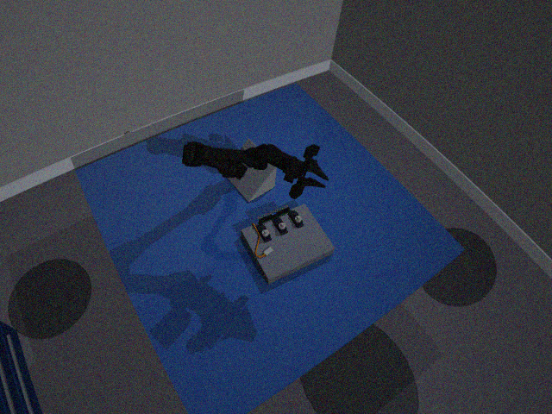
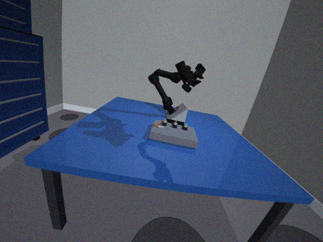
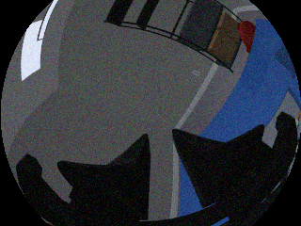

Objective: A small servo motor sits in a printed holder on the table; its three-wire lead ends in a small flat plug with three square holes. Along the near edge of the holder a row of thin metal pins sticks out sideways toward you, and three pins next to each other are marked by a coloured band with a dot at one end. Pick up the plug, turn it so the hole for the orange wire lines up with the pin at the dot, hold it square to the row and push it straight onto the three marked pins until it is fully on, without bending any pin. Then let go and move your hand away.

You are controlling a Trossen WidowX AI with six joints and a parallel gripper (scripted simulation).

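Now: the blue band 33 cm below my gripper tip, 17 cm behind it and 5 cm to the right of it. Also, from my gripper tip: grey printed holder (38 cm below, 8 cm to the right, 1 cm behind).
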